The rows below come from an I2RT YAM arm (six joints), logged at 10 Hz.
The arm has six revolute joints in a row. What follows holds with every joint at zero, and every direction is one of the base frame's. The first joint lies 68 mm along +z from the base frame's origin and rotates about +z. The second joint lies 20 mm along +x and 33.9 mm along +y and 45.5 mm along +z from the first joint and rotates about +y. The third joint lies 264 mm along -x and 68.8 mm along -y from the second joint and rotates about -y. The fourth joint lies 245 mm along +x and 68.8 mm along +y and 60 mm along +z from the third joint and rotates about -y. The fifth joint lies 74 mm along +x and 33.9 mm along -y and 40.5 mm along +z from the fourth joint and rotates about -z. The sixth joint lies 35.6 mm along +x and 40.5 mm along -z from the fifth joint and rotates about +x. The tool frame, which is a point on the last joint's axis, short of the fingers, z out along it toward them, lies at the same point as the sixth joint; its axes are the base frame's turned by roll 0, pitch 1.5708 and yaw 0 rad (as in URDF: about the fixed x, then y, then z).
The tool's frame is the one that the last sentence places.
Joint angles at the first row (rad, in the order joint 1, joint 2, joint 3, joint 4, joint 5, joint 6):
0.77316, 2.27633, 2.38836, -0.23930, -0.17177, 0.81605
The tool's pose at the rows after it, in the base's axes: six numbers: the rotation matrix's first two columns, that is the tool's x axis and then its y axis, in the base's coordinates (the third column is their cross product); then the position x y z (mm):
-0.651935, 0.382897, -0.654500, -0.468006, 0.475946, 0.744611, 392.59, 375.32, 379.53
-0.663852, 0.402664, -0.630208, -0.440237, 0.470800, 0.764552, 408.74, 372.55, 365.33
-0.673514, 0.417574, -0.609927, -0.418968, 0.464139, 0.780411, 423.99, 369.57, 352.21
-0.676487, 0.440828, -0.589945, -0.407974, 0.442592, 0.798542, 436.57, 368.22, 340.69
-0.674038, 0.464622, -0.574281, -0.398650, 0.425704, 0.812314, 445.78, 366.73, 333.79
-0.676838, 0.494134, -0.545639, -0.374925, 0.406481, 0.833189, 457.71, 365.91, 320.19
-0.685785, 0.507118, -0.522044, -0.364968, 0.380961, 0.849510, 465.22, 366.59, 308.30
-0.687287, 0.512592, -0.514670, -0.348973, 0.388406, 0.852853, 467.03, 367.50, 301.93
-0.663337, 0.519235, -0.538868, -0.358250, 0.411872, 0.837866, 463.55, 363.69, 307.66
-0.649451, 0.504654, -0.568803, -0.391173, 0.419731, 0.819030, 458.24, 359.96, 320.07
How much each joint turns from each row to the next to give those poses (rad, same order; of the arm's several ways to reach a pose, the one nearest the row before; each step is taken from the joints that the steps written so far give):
-0.02145, 0.03220, 0.02449, 0.00155, -0.00004, 0.01072
-0.02448, 0.04141, 0.01542, 0.02134, -0.01373, 0.02902
-0.02303, 0.04433, 0.02597, 0.01546, -0.01692, 0.02309
-0.01690, 0.03842, 0.01388, 0.04280, -0.01382, 0.02917
-0.01231, 0.03075, 0.01988, 0.02918, -0.00305, 0.02456
-0.01381, 0.04453, 0.02158, 0.03517, 0.00002, 0.03828
-0.00769, 0.03077, 0.00320, 0.04139, -0.01379, 0.03074
-0.00002, 0.00924, -0.00310, 0.00029, 0.01058, 0.00619
0.00000, -0.03833, -0.04916, 0.01223, 0.02612, -0.02598
0.00001, -0.03668, -0.02303, -0.00149, -0.00757, -0.03366

